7 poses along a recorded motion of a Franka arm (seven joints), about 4.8 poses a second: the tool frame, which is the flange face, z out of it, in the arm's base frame.
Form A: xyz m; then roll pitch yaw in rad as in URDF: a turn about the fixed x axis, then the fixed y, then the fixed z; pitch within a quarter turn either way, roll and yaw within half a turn.
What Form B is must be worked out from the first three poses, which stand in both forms.
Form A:
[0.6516 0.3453 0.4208 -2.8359 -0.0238 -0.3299]
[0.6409 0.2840 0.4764 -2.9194 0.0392 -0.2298]
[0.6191 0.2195 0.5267 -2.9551 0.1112 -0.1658]
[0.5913 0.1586 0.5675 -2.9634 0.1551 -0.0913]
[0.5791 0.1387 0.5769 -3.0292 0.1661 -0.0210]
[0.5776 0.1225 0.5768 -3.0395 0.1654 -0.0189]
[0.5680 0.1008 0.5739 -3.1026 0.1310 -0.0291]
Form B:
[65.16 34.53 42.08 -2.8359 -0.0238 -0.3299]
[64.09 28.40 47.64 -2.9194 0.0392 -0.2298]
[61.91 21.95 52.67 -2.9551 0.1112 -0.1658]
[59.13 15.86 56.75 -2.9634 0.1551 -0.0913]
[57.91 13.87 57.69 -3.0292 0.1661 -0.0210]
[57.76 12.25 57.68 -3.0395 0.1654 -0.0189]
[56.80 10.08 57.39 -3.1026 0.1310 -0.0291]

